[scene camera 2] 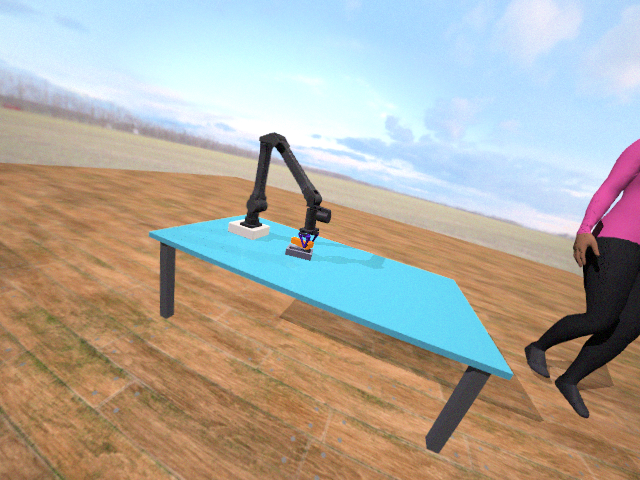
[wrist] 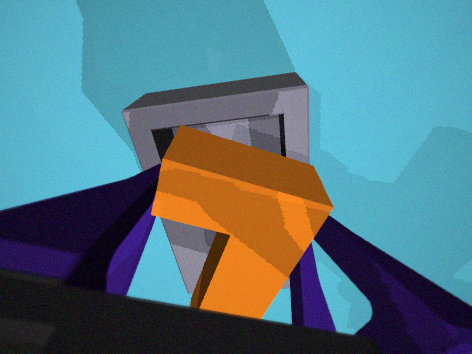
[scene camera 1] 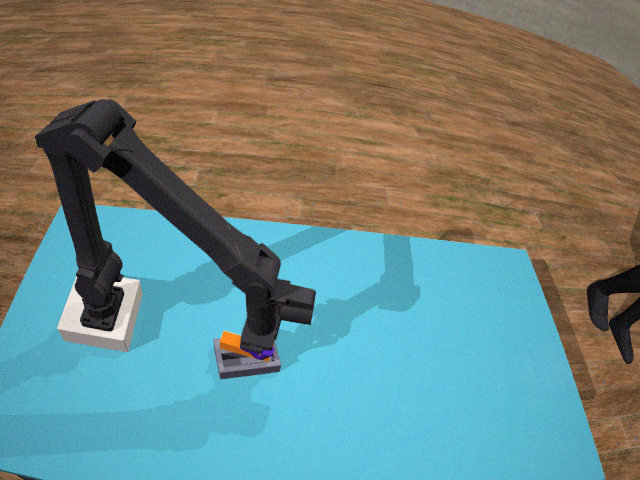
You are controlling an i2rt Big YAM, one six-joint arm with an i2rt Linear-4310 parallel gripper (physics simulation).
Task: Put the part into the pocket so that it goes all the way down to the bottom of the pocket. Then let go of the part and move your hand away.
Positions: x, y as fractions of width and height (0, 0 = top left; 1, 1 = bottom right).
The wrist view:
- my gripper: 0.49, 0.54
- orange L-shaped part: 0.56, 0.59, held by my gripper
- grey pocket block: 0.58, 0.32
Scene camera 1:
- my gripper: 0.41, 0.72
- grey pocket block: 0.36, 0.76
